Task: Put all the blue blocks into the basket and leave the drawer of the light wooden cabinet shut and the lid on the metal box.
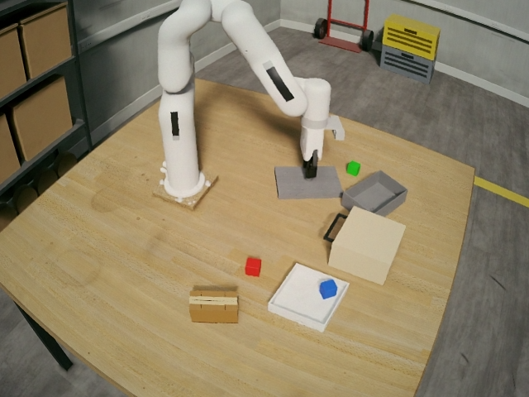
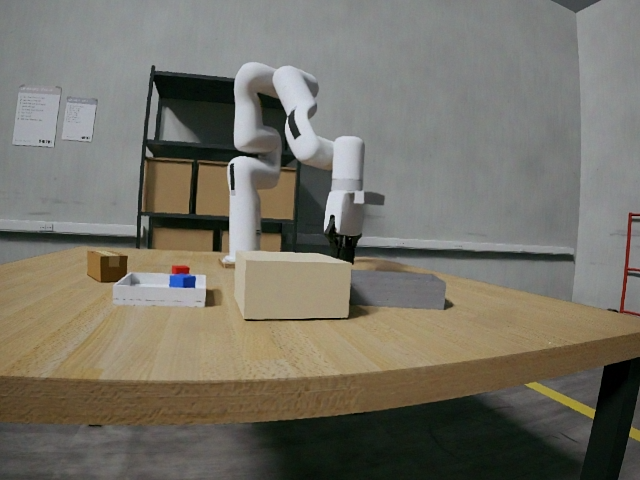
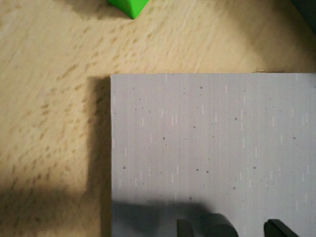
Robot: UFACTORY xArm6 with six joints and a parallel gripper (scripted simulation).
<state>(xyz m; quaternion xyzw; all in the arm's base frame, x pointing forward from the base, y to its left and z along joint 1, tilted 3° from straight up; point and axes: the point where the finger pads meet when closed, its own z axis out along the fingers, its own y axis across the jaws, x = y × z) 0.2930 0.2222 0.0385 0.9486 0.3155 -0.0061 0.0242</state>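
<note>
Now: hand 5 cm above the grey lid. From my hand the other things lie so: red block: 37 cm to the right, 5 cm below, 5 cm ahead; metal box: 21 cm ahead, 4 cm to the left, 4 cm below; light wooden cabinet: 27 cm ahead, 17 cm to the right, 2 cm below.
</note>
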